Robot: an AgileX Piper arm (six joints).
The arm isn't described. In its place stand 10 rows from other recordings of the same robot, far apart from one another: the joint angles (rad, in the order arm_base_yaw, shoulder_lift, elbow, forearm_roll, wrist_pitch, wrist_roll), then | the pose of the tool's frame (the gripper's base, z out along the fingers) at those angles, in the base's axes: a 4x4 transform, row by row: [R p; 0 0 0 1], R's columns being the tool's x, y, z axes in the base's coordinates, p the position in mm.
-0.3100, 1.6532, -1.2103, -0.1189, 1.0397, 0.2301 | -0.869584 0.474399 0.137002 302.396; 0.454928 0.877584 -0.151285 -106.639; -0.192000 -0.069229 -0.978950 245.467; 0 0 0 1
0.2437, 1.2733, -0.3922, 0.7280, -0.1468, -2.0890 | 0.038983 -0.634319 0.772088 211.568; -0.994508 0.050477 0.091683 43.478; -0.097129 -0.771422 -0.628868 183.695; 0 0 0 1
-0.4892, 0.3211, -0.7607, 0.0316, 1.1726, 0.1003 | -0.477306 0.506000 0.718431 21.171; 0.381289 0.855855 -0.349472 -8.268; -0.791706 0.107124 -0.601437 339.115; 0 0 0 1
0.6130, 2.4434, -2.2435, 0.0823, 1.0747, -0.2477 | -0.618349 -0.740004 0.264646 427.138; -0.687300 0.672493 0.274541 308.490; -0.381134 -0.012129 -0.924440 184.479; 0 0 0 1
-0.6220, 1.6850, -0.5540, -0.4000, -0.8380, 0.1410 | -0.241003 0.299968 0.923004 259.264; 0.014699 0.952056 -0.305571 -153.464; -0.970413 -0.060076 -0.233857 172.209; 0 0 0 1
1.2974, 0.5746, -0.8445, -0.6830, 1.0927, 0.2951 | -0.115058 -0.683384 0.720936 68.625; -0.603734 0.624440 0.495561 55.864; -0.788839 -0.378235 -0.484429 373.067; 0 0 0 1
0.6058, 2.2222, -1.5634, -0.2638, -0.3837, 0.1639 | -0.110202 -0.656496 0.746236 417.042; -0.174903 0.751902 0.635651 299.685; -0.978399 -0.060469 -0.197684 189.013; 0 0 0 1
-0.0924, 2.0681, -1.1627, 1.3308, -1.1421, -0.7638 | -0.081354 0.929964 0.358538 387.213; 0.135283 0.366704 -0.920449 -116.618; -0.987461 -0.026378 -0.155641 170.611; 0 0 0 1
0.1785, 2.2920, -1.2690, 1.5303, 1.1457, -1.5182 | -0.815857 -0.576096 0.049905 380.380; -0.166266 0.316368 0.933952 152.799; -0.553835 0.753674 -0.353896 88.553; 0 0 0 1
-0.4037, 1.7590, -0.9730, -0.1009, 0.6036, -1.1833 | -0.653106 -0.723651 0.223120 293.329; -0.756764 0.634435 -0.157481 -130.957; -0.027594 -0.271701 -0.961986 161.174; 0 0 0 1
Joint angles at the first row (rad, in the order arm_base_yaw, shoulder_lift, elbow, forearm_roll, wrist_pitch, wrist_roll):
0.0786 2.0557 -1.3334 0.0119 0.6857 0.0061
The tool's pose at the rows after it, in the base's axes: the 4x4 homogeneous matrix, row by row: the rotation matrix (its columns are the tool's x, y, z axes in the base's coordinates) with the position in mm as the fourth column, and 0 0 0 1 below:
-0.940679 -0.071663 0.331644 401.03; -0.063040 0.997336 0.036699 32.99; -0.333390 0.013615 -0.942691 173.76; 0 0 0 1
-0.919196 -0.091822 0.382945 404.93; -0.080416 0.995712 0.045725 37.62; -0.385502 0.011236 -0.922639 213.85; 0 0 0 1
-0.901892 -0.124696 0.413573 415.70; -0.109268 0.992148 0.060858 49.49; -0.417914 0.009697 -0.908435 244.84; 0 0 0 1
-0.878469 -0.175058 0.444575 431.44; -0.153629 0.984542 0.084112 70.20; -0.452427 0.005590 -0.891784 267.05; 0 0 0 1
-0.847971 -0.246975 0.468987 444.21; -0.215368 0.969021 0.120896 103.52; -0.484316 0.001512 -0.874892 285.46; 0 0 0 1
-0.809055 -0.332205 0.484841 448.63; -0.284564 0.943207 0.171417 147.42; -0.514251 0.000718 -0.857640 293.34; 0 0 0 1
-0.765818 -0.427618 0.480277 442.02; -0.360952 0.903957 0.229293 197.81; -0.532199 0.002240 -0.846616 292.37; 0 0 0 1
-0.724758 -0.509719 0.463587 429.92; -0.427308 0.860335 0.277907 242.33; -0.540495 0.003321 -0.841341 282.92; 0 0 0 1
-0.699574 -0.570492 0.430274 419.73; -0.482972 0.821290 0.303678 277.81; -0.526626 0.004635 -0.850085 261.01; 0 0 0 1
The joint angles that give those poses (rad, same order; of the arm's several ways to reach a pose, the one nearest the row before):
0.0798 1.9688 -1.3471 0.0158 0.6963 0.0000
0.0902 1.9171 -1.4286 0.0158 0.7737 -0.0086
0.1157 1.9219 -1.5579 0.0167 0.8630 -0.0153
0.1586 1.9688 -1.7140 0.0160 0.9339 -0.0224
0.2265 2.0327 -1.8838 0.0148 1.0037 -0.0274
0.3150 2.0951 -2.0130 0.0148 1.0359 -0.0274
0.4180 2.1458 -2.0923 0.0169 1.0435 -0.0274
0.5103 2.1844 -2.1205 0.0188 1.0234 -0.0287
0.5815 2.2339 -2.1252 0.0208 0.9950 -0.0306

